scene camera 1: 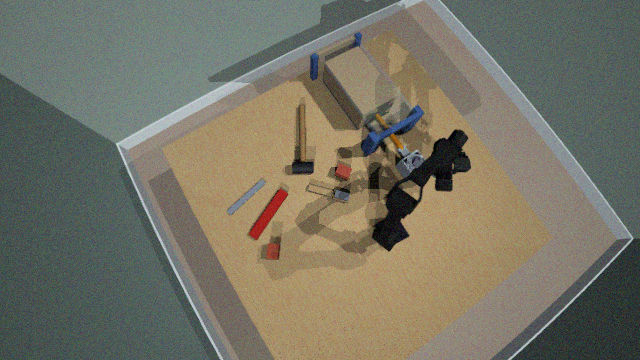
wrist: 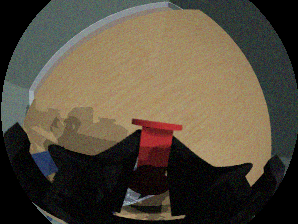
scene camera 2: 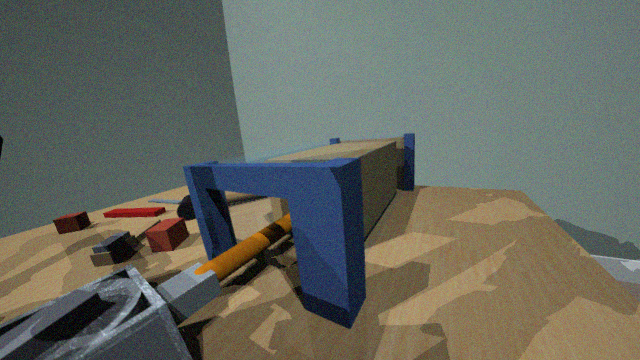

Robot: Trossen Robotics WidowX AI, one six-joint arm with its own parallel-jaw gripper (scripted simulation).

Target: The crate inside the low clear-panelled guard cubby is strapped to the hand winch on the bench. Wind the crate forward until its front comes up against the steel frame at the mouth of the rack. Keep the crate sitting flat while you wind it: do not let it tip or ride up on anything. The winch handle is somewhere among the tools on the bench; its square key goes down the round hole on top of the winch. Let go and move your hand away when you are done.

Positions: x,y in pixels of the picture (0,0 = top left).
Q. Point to a blue steel frame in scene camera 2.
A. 319,195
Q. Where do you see a red block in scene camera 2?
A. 165,236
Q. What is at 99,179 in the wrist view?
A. My gripper.
